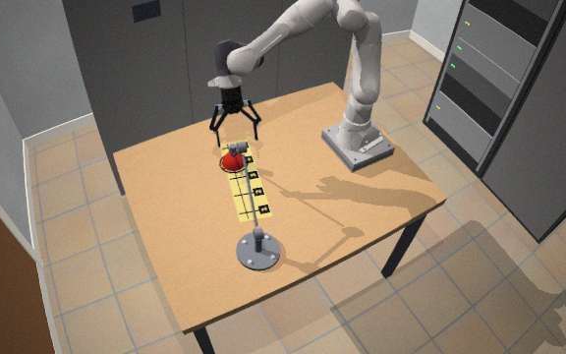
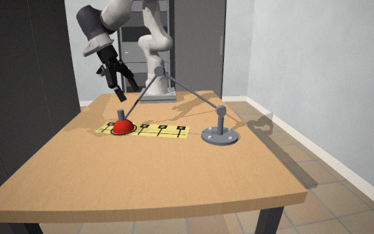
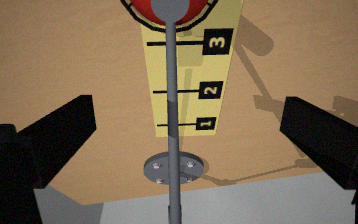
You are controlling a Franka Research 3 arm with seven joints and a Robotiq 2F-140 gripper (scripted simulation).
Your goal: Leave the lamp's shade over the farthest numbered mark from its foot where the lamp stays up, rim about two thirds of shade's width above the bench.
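Right now the yellow numbered strip is 180 mm below my hand, 40 mm to the left of it and 10 mm behind it. The rest, counted from my hand: grey round foot: 380 mm to the left, 150 mm below, 100 mm ahead.
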